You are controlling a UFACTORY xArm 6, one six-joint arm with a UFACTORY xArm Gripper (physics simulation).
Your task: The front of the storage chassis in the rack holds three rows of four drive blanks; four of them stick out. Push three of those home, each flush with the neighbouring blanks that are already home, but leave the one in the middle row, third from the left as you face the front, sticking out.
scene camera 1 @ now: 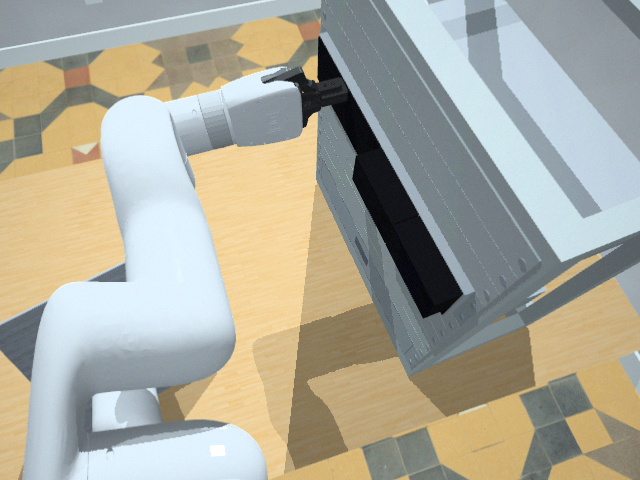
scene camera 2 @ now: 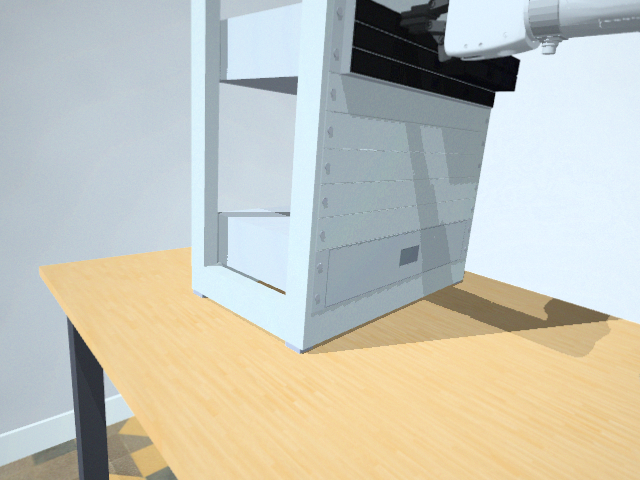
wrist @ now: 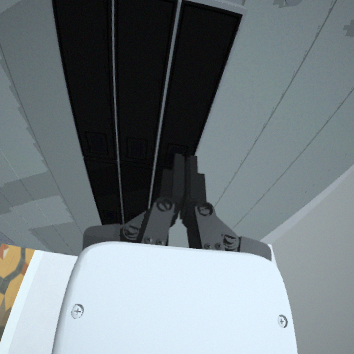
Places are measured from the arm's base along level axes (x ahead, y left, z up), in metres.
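Pixels of known places: gripper, between the fingertips: (scene camera 1: 344,88) (scene camera 2: 406,21) (wrist: 182,167).
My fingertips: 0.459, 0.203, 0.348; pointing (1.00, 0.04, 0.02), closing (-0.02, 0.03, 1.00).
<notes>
Ahead of a thing's pixels: the offset from my fingertips to its top centre, as dx, dy, dz. "spot": to the spot under its first point. Level surfaces: height alone.
The storage chassis (scene camera 1: 467,290) (scene camera 2: 341,31) (wrist: 215,5) holds black drive blanks. In the first scene view, two blanks, one @(spot: +0.006, -0.166, +0.006) (scene camera 1: 387,180) in the third column and one @(spot: +0.020, -0.282, +0.006) (scene camera 1: 431,258) in the fourth, stick out; their rows are hard to tell. In the second scene view a blank @(+0.056, -0.276, -0.023) (scene camera 2: 506,74) sticks out at the far right end, above the bottom row. My gripper (scene camera 1: 345,89) (scene camera 2: 405,19) (wrist: 182,167) is shut and empty. Its tips are in front of the top row in the left half, near the first and second columns' border. Contact is unclear; the fingers hide part of that row.
The grey rack (scene camera 1: 491,124) (scene camera 2: 310,206) stands on the wooden table @(dz -0.452) (scene camera 1: 248,217) (scene camera 2: 361,403). Plain panels (scene camera 2: 382,165) (wrist: 280,60) lie above and below the chassis. The blanks that stick out stand to the right of my fingers as one faces the front.
</notes>
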